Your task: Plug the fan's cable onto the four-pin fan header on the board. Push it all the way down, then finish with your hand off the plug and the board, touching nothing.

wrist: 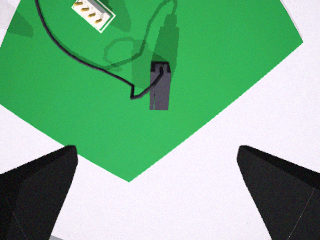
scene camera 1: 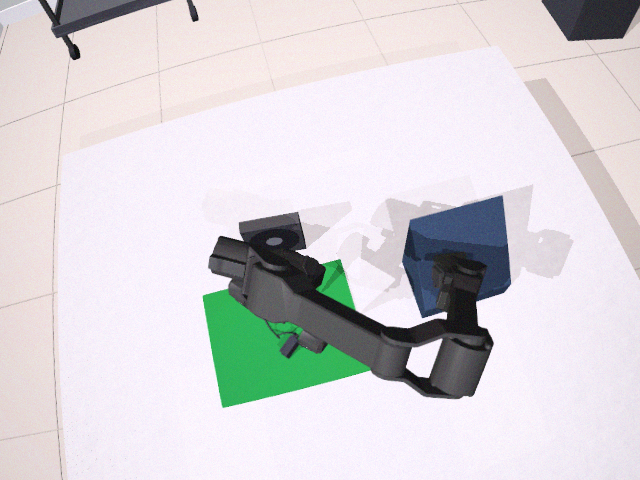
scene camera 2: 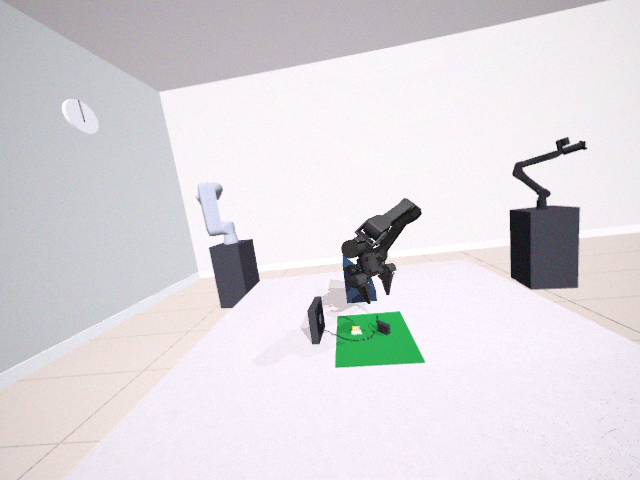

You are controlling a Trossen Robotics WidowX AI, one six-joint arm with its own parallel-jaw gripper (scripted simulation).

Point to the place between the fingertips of my gripper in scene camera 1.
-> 282,330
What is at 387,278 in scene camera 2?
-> My gripper.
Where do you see a green board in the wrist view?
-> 214,59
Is my gripper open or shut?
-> Open.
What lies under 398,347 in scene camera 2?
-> A green board.
